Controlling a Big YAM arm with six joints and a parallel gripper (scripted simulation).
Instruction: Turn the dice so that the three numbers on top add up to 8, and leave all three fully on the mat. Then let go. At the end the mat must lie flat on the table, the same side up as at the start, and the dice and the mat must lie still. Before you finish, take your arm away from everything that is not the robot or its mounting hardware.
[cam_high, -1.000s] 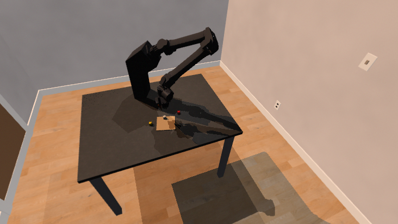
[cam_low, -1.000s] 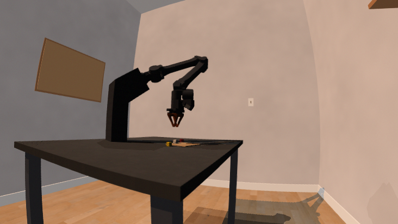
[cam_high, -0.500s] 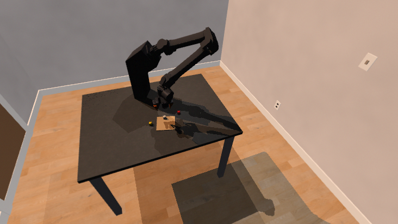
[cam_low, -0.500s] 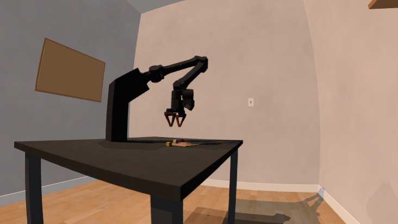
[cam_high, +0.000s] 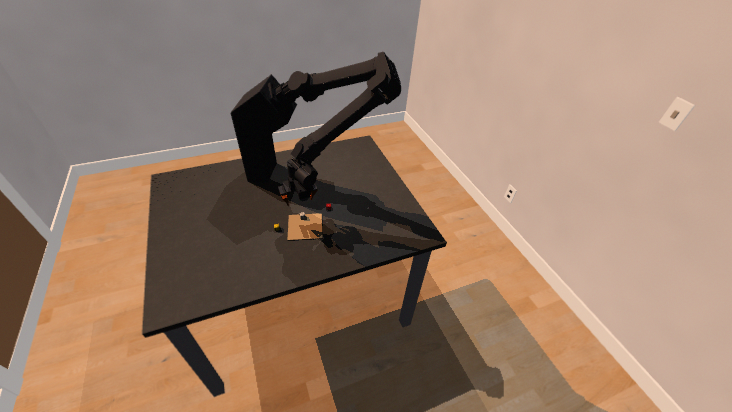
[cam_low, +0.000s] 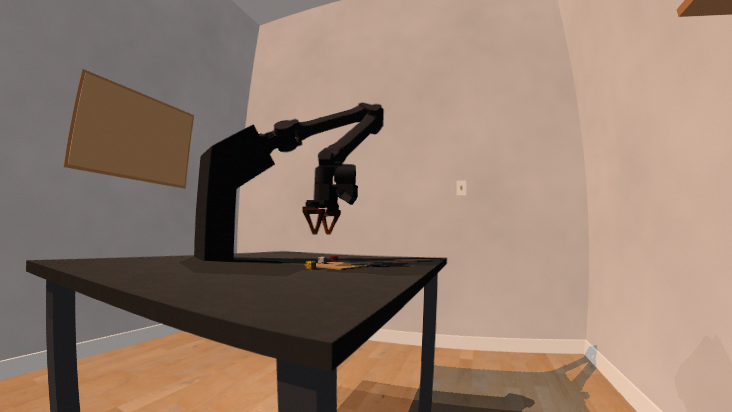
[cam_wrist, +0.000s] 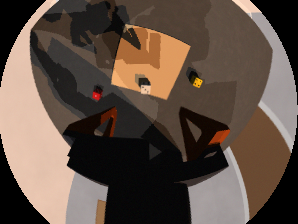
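Right now the yellow die is 110 mm to the right of my hand, 90 mm below it and 40 mm ahead of it. The rest, counted from my hand: tan mat 100 mm below, 50 mm ahead, 10 mm to the left; red die 120 mm to the left, 90 mm below, 30 mm behind; white die 90 mm below, 10 mm to the left.
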